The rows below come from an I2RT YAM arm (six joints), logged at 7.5 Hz.
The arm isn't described. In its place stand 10 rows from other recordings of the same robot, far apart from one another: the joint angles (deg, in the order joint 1, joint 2, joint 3, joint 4, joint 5, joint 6), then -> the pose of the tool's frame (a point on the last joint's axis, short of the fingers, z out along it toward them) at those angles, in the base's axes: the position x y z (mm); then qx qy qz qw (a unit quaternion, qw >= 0).
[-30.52 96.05 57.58 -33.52 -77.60 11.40] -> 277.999 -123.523 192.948 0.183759 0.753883 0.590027 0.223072
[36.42 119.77 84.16 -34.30 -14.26 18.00] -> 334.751 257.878 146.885 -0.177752 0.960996 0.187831 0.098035
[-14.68 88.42 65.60 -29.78 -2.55 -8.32] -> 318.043 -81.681 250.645 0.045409 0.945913 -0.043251 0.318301
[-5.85 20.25 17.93 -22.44 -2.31 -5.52] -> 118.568 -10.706 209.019 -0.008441 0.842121 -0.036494 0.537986
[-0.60 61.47 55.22 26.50 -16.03 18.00] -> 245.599 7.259 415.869 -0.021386 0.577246 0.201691 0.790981
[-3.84 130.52 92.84 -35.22 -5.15 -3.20] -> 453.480 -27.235 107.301 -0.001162 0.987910 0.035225 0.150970
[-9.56 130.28 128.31 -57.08 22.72 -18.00] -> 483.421 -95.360 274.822 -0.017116 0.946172 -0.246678 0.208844
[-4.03 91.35 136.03 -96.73 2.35 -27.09] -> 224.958 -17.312 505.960 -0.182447 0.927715 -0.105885 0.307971
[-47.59 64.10 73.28 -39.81 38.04 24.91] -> 135.397 -180.754 397.315 0.615817 0.566924 -0.369662 0.403382
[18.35 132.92 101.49 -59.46 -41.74 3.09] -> 408.795 160.563 129.718 0.121318 -0.926458 -0.348671 0.073394
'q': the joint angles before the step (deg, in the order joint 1, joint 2, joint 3, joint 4, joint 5, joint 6). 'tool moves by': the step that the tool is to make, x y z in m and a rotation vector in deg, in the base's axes. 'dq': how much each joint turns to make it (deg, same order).
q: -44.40, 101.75, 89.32, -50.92, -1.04, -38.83
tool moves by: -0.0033, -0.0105, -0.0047, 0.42, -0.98, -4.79
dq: -1.42, 0.95, 0.01, 1.38, 0.64, 3.46
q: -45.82, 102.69, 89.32, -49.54, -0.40, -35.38
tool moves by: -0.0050, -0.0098, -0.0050, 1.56, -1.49, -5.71
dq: -1.56, 0.85, -0.07, 0.84, -0.03, 4.68
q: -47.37, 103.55, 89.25, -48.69, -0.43, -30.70
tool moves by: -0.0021, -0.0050, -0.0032, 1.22, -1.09, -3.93
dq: -0.73, 0.57, 0.02, 0.41, 0.00, 3.59
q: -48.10, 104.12, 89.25, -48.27, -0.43, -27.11
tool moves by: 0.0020, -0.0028, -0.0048, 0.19, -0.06, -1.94
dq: 0.01, 0.83, -0.03, 0.75, 0.73, 1.82
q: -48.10, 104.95, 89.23, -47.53, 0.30, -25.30
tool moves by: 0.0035, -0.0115, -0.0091, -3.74, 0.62, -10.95
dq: -0.04, 1.92, -0.03, 3.72, 7.69, 8.30
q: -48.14, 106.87, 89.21, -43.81, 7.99, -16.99
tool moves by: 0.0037, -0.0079, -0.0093, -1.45, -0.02, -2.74
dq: -0.17, 1.77, 0.01, 2.58, 2.07, 1.81
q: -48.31, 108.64, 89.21, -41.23, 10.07, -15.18
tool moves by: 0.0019, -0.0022, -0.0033, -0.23, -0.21, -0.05
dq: 0.00, 0.62, 0.01, 0.91, 0.02, 0.04
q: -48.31, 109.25, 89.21, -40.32, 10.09, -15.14
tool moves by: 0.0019, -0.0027, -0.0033, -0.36, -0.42, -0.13
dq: -0.05, 0.63, -0.02, 1.18, -0.03, 0.10
